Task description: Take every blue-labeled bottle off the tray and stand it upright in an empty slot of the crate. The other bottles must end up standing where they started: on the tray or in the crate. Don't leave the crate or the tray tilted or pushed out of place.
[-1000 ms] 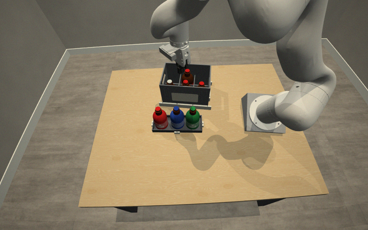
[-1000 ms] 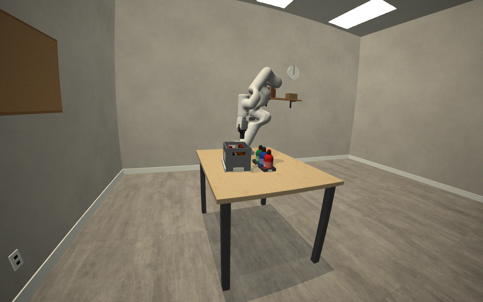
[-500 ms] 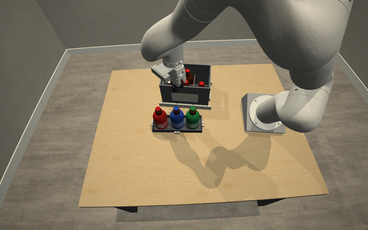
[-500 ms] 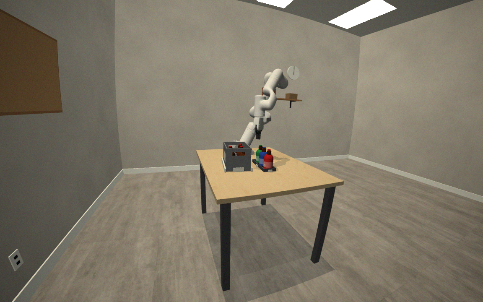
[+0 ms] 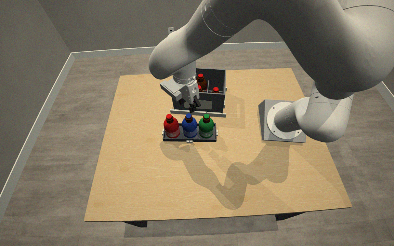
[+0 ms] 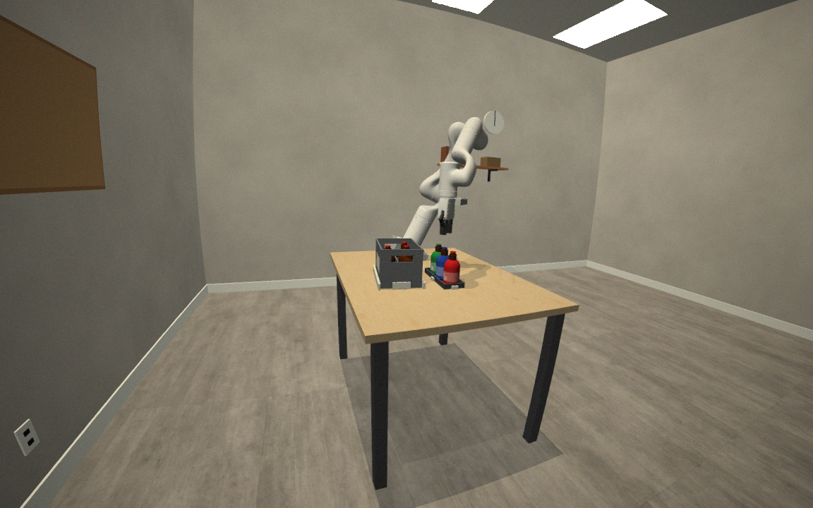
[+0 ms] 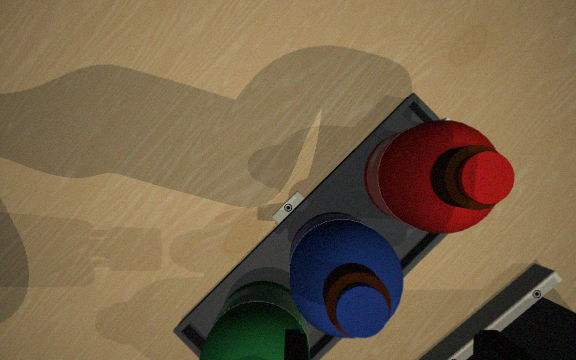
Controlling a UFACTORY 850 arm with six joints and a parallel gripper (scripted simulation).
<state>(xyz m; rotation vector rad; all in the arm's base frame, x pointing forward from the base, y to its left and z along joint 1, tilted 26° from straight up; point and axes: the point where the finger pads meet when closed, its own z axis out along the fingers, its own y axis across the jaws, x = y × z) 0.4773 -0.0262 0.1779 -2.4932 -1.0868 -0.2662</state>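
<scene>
The blue-labeled bottle is 16 cm below my hand. Round my hand: red bottle: 9 cm ahead, 1 cm to the left, 16 cm below; then green bottle: 8 cm behind, 16 cm below; then dark tray: 23 cm below.
</scene>
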